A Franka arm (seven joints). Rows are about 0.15 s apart.
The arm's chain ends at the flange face. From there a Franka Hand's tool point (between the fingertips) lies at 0.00 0.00 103.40 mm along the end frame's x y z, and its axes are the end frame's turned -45 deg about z.
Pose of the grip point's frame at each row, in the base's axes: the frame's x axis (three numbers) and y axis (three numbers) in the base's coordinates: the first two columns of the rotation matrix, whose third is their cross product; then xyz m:
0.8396 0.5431 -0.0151 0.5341 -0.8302 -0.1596 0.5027 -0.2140 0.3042
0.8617 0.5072 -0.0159 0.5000 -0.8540 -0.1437 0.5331 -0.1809 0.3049
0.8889 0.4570 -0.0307 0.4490 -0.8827 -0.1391 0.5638 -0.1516 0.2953
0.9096 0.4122 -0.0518 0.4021 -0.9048 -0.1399 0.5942 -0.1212 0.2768
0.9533 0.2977 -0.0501 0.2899 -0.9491 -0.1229 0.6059 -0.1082 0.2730
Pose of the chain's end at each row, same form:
0.9714 -0.2030 -0.1235 -0.2160 -0.9711 -0.1022 0.5130 -0.2270 0.4063
0.9629 -0.2452 -0.1129 -0.2558 -0.9625 -0.0904 0.5420 -0.1929 0.4072
0.9460 -0.3010 -0.1201 -0.3111 -0.9473 -0.0767 0.5732 -0.1630 0.3976
0.9275 -0.3483 -0.1356 -0.3589 -0.9313 -0.0623 0.6050 -0.1322 0.3790
0.8791 -0.4606 -0.1223 -0.4691 -0.8816 -0.0515 0.6146 -0.1188 0.3755

